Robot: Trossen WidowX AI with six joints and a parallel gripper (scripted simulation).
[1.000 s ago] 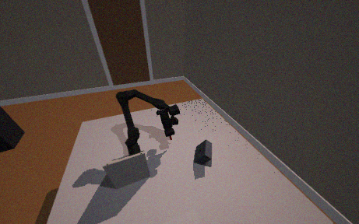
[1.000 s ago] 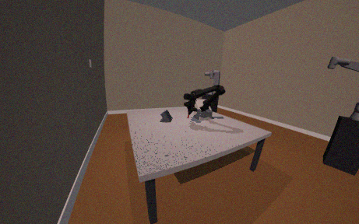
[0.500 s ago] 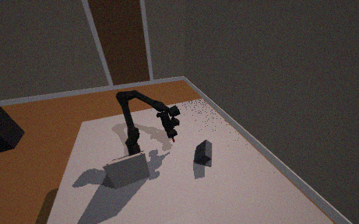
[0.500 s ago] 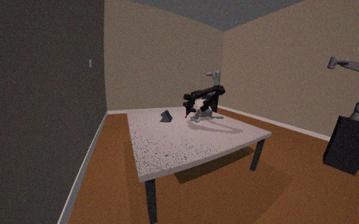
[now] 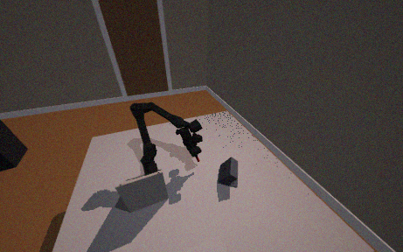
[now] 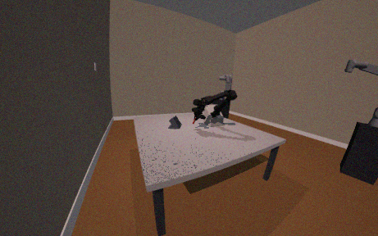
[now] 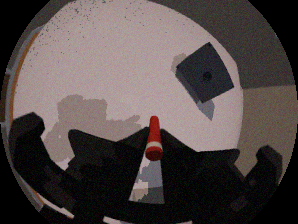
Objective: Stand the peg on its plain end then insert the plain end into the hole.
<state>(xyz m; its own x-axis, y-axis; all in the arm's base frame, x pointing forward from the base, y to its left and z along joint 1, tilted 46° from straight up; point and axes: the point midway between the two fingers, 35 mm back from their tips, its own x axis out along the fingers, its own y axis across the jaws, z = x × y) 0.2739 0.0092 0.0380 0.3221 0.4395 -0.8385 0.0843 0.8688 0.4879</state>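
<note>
Right now the sloped panel is 14 cm ahead of my gripper tip, 16 cm to the right of it and 5 cm below it. From my gripper tip the other things lie so: red peg 2 cm above.
</note>
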